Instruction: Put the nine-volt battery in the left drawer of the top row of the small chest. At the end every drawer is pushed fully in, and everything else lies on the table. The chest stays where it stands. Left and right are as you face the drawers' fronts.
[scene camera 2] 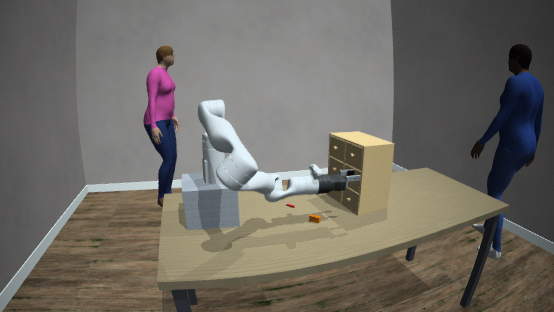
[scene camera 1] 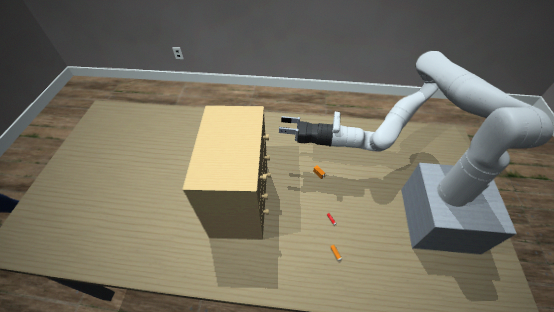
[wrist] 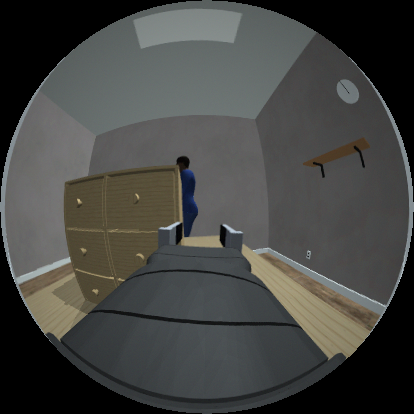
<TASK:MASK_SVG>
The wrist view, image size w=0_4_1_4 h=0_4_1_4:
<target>gripper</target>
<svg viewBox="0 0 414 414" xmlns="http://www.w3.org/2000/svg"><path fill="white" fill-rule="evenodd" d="M60 338L60 342L77 358L108 379L143 394L190 403L228 402L265 394L300 379L328 359L262 280L251 273L251 265L241 253L243 232L235 231L226 224L220 224L219 241L223 247L175 245L182 238L182 222L175 222L167 227L159 227L158 248L148 256L146 265L131 273Z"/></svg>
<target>drawer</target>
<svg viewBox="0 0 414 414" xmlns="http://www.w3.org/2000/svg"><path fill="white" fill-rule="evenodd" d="M103 178L66 186L66 224L103 225Z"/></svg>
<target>drawer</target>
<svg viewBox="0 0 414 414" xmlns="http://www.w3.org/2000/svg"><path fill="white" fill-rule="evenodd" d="M66 229L73 265L112 274L106 249L104 228L74 227Z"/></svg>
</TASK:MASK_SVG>
